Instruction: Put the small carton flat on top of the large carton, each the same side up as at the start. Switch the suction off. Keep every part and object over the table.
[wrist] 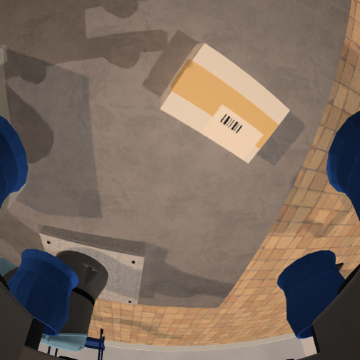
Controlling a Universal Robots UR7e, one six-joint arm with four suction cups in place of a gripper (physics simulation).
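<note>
The small carton lies on the grey table right of the upper middle of the wrist view, turned at a slant. Its white top has an orange band and a barcode label facing up. A thin pale strip of the large carton shows at the left edge; the rest of it is outside the view. My gripper is open, with its blue suction cups around the sides and lower corners of the view. It holds nothing and hangs above the table, apart from the small carton.
The arm's speckled base plate and dark base joint stand at the lower left. The grey table ends in a curved-looking edge at the right and bottom, with a tan brick-patterned floor beyond. Broad shadows fall on the table's left part.
</note>
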